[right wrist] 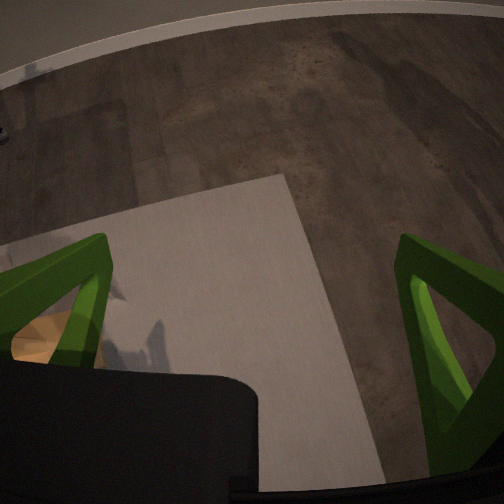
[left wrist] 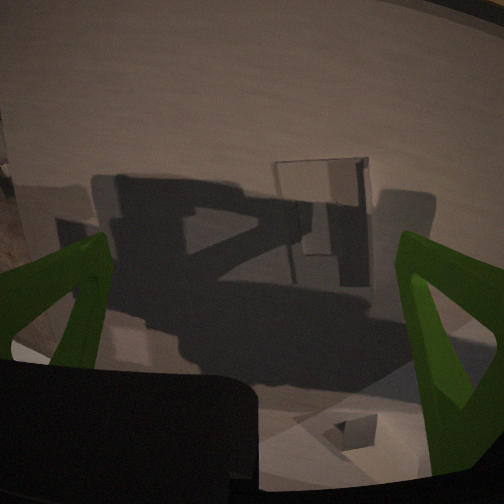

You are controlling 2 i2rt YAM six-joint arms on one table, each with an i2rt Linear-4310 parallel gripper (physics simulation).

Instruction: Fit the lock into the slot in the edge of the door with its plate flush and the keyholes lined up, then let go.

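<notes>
In the left wrist view the lock (left wrist: 324,220) is a flat grey box with a thin plate. It lies on the grey table ahead of my left gripper (left wrist: 252,240), partly under the arm's dark shadow. The left gripper is open and empty, its green fingers wide apart and clear of the lock. At the bottom of that view there is a pale grey faceted piece with a small square recess (left wrist: 357,432); I cannot tell whether it is the door's slot. My right gripper (right wrist: 252,240) is open and empty above the table's corner. The lock is not in the right wrist view.
In the right wrist view the grey table top (right wrist: 225,300) ends in a corner, with brown floor (right wrist: 375,150) beyond and a pale wall base at the far edge. A tan shape (right wrist: 37,342) shows through the left finger's opening.
</notes>
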